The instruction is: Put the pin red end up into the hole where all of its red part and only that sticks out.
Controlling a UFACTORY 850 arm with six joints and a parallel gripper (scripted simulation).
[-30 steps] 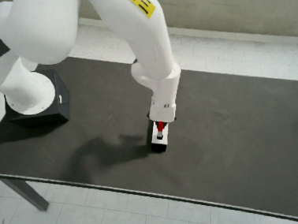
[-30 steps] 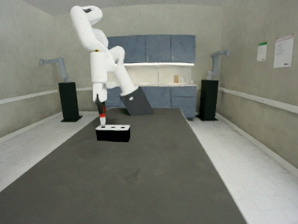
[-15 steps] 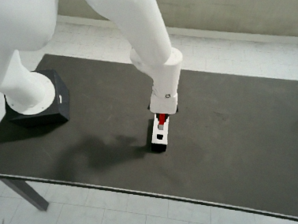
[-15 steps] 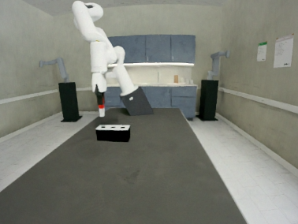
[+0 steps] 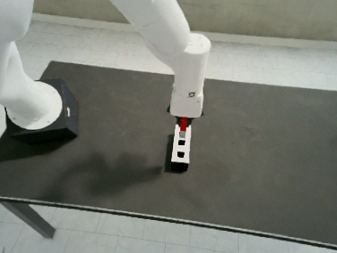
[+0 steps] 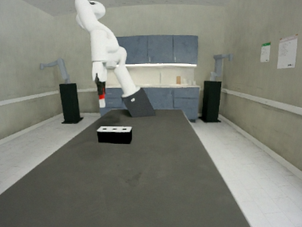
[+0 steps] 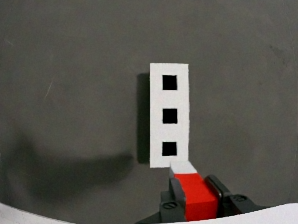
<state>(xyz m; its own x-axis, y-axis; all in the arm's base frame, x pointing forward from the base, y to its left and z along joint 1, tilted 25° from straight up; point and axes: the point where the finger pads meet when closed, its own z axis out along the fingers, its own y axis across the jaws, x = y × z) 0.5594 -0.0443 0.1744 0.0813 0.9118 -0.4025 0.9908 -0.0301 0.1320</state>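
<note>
Now: hand 10 mm short of the block, 60 mm to the right of it and 260 mm above it. Also, from my hand: pin: 10 mm below.
</note>
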